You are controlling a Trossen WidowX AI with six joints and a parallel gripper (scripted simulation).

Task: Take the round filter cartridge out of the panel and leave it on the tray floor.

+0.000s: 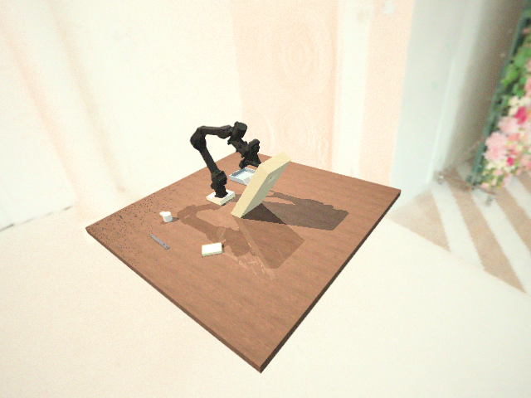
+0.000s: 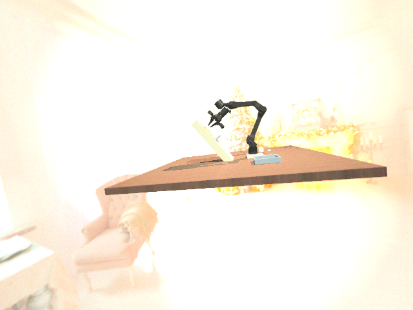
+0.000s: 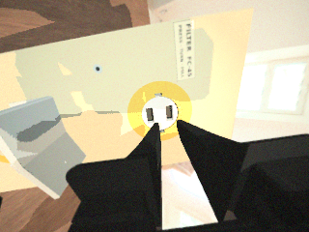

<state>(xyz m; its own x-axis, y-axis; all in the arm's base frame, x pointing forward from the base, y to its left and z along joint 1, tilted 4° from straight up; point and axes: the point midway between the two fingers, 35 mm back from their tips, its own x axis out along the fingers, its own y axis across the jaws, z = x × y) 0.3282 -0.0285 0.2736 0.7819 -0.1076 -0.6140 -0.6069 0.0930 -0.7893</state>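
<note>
The round white filter cartridge is 3 cm ahead of my gripper tip and 3 cm below it. Also, from my gripper tip: light blue tray (37 cm behind, 32 cm to the left, 29 cm below); flat white block (7 cm behind, 35 cm to the right, 29 cm below).
</note>
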